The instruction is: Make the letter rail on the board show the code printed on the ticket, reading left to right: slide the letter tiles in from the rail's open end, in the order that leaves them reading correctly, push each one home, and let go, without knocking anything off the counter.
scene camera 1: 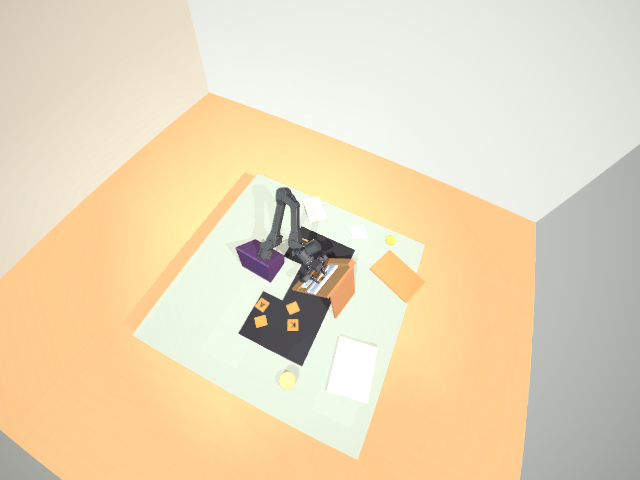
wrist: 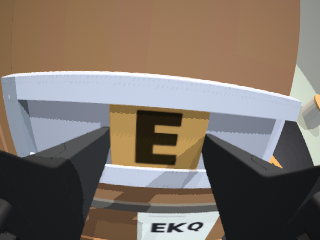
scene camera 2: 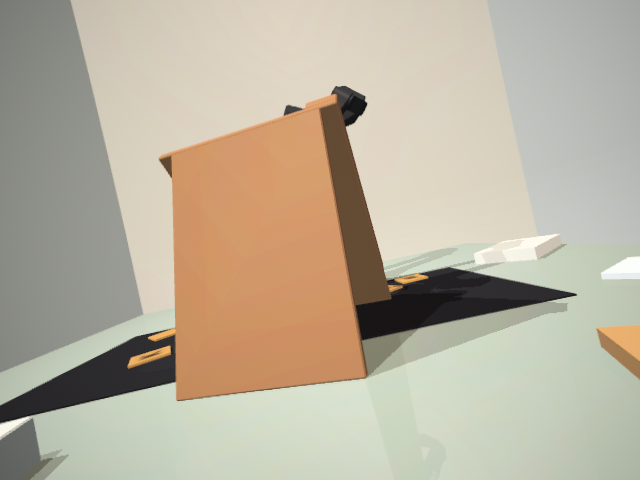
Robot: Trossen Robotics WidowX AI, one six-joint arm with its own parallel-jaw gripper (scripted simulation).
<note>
I see my gripper, an orange slab, a black mat and a sloped brown board.
</note>
